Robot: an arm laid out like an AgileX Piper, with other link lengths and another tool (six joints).
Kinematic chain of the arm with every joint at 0, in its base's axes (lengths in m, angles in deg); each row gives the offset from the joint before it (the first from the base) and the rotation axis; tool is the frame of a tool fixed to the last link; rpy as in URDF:
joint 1: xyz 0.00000 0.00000 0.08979 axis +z
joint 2: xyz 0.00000 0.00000 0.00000 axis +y
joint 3: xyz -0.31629 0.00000 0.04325 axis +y
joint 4: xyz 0.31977 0.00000 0.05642 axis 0.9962 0 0.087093
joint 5: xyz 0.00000 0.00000 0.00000 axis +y
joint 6: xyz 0.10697 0.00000 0.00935 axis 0.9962 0 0.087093
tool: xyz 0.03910 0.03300 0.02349 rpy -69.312 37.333 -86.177
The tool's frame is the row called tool.
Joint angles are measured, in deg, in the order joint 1, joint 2, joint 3, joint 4, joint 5, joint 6. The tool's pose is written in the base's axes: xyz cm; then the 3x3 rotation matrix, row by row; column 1 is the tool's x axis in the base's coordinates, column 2 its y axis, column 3 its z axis. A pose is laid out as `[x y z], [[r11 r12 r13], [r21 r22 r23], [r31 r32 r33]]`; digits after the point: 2 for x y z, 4 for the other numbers.
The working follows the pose.
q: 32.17, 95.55, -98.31, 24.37, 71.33, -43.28
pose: [32.72 31.62 36.38], [[0.6132 -0.7100 0.3464], [-0.7007 -0.2863 0.6535], [-0.3648 -0.6434 -0.6730]]
Where each joint sits with the arm in this pose, in the base's axes (m; each line is computed from the numbers above, not from the rounded line before):
joint 1: 0.0000 0.0000 0.0898
joint 2: 0.0000 0.0000 0.0898
joint 3: 0.0623 0.0392 0.4004
joint 4: 0.3304 0.2078 0.4722
joint 5: 0.3304 0.2078 0.4722
joint 6: 0.3475 0.2681 0.3850
the tool: 0.3272 0.3162 0.3638

